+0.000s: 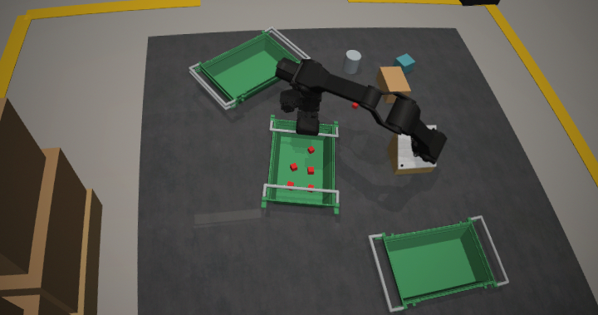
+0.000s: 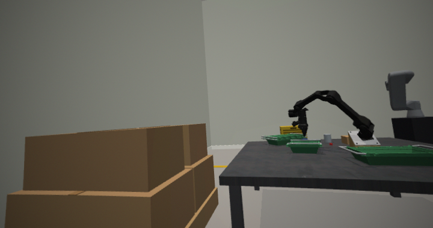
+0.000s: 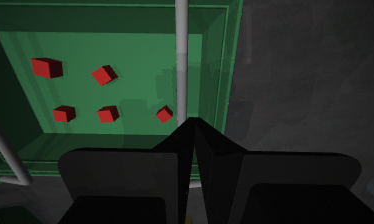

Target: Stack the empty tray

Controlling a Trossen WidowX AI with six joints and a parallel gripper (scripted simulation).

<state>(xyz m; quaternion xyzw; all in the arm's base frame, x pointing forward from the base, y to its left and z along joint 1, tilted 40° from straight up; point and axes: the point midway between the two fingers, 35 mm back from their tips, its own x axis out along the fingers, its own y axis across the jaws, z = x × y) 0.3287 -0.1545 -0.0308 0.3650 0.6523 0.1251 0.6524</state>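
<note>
Now: gripper tip 490 mm to the right of the green tray, 240 mm past it and 40 mm above it. Also, from my gripper tip: grey cylinder: 290 mm to the right, 270 mm behind, 50 mm below; tan box: 380 mm behind, 160 mm to the right, 60 mm below; red block: 220 mm behind, 110 mm to the right, 80 mm below.
</note>
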